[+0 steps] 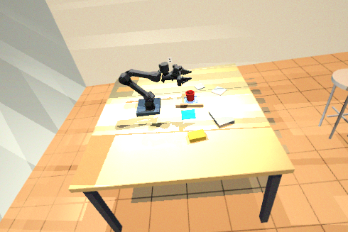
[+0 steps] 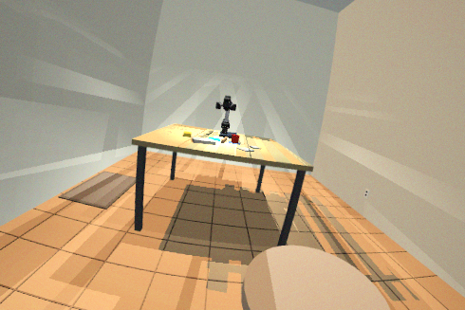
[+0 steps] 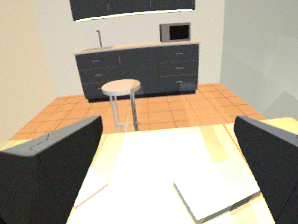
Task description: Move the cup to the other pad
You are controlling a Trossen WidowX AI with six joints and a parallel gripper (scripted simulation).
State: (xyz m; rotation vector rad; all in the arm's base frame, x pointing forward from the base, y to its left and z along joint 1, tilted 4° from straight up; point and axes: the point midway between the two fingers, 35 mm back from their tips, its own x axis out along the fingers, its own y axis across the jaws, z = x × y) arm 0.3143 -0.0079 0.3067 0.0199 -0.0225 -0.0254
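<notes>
My gripper tip is now 280 mm above the red cup, 130 mm to the right of it and 30 mm past it. The rest, counted from my gripper tip: bright cyan pad: 320 mm below, 60 mm to the right, 60 mm behind; then pale blue pad: 320 mm below, 130 mm to the left, 40 mm behind; then wooden stick: 310 mm below, 50 mm behind, 40 mm to the left.
</notes>
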